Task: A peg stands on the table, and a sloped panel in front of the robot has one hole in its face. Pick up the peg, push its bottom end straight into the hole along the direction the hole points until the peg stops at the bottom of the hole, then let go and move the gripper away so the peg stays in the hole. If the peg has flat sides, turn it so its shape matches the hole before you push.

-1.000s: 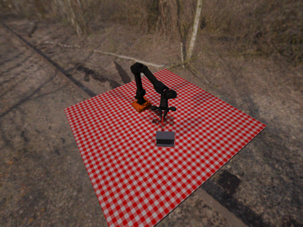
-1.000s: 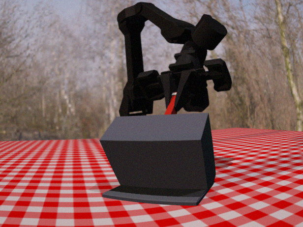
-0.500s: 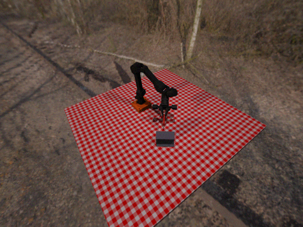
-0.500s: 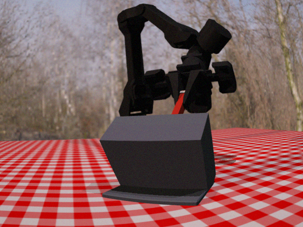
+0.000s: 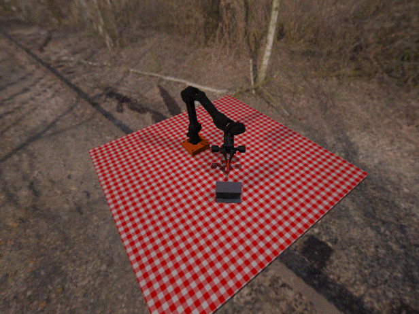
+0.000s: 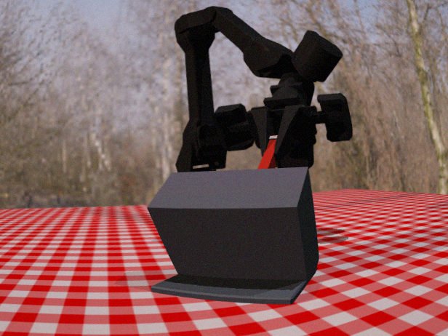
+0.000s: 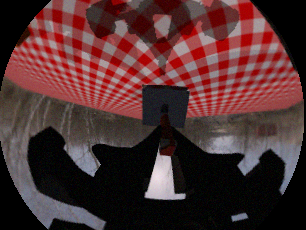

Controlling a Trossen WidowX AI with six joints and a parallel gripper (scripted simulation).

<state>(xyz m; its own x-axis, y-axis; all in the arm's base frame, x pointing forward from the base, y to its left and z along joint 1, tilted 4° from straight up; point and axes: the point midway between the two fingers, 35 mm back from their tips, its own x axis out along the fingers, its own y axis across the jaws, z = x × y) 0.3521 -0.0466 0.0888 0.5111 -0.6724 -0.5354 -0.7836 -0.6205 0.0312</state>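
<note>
Now: gripper tip 8 cm short of the panel, 8 cm to the left of it and 7 cm above it. The rest, counted from my gripper tip: peg (1 cm behind, 1 cm to the left, 1 cm above).
</note>
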